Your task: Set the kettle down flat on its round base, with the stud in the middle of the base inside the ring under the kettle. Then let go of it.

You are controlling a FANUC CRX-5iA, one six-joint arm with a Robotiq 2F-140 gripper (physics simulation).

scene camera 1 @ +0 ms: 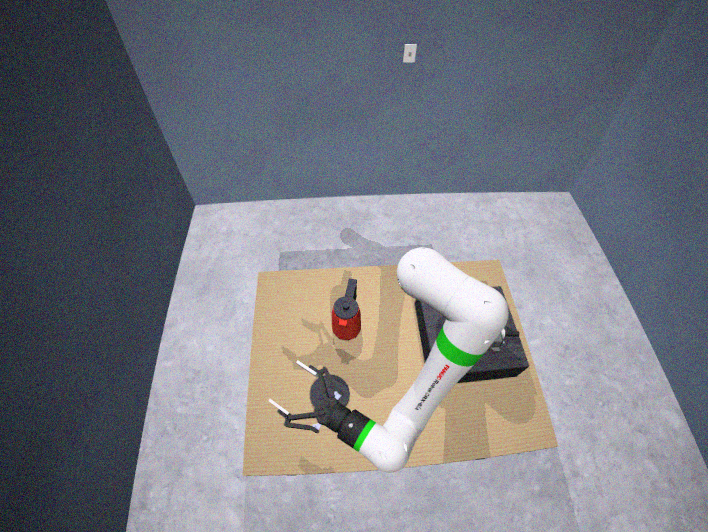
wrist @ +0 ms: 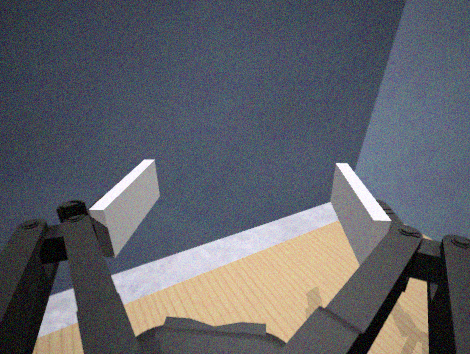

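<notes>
The red kettle (scene camera 1: 346, 326) with a dark lid and a dark handle stands upright on the table, towards its back left, in the scene view. Its handle points to the back. The round dark base (scene camera 1: 342, 382) lies on the table in front of the kettle and apart from it. The gripper partly covers the base, and its stud cannot be made out. My gripper (scene camera 1: 283, 384) (wrist: 242, 180) is wide open and empty, above the front left of the table, with its fingers pointing to the left. The kettle and base do not show in the wrist view.
The wooden table top (scene camera 1: 280, 297) (wrist: 240, 280) carries a black box-shaped block (scene camera 1: 492, 368) at the right, beneath the white arm. The arm reaches over the table's right and front parts. Grey floor (scene camera 1: 188, 400) surrounds the table, with walls behind and at the left.
</notes>
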